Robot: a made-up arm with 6 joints.
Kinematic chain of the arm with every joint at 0, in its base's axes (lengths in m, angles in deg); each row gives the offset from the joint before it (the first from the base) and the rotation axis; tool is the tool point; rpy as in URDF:
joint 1: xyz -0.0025 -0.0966 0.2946 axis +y
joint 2: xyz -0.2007 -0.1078 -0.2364 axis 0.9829 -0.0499 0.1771
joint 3: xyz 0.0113 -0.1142 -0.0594 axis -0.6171 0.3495 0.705
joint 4: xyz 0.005 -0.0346 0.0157 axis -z
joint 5: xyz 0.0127 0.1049 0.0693 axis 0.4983 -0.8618 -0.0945
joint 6: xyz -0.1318 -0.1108 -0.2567 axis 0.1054 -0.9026 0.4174
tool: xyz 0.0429 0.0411 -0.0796 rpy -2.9 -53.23 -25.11
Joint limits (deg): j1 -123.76..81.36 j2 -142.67..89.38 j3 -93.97..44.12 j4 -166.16..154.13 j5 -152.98..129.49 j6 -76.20..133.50
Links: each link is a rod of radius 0.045 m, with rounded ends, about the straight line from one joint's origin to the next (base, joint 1, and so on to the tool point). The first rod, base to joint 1, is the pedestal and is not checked.
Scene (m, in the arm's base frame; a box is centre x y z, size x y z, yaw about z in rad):
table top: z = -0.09
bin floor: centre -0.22 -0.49 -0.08 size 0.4 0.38 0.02 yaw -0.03
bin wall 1: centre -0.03 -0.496 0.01 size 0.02 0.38 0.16 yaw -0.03
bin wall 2: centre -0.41 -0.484 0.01 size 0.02 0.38 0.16 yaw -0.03
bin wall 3: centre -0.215 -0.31 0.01 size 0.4 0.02 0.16 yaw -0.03
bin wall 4: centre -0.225 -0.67 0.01 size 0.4 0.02 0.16 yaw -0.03
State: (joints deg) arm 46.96 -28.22 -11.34 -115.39 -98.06 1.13
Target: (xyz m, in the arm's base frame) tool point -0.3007 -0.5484 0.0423
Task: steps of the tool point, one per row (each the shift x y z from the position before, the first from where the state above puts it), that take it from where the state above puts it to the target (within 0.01 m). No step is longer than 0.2 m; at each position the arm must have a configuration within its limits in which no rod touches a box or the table.
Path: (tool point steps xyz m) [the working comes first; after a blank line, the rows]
Joints at the target: 47.23 12.88 -17.75 -116.47 -60.37 6.04
Straight joint move there: clear.

1: -0.0872 -0.0985 -0.1067
2: -0.1109 -0.0303 -0.1239
3: -0.1139 0.0432 -0.1162

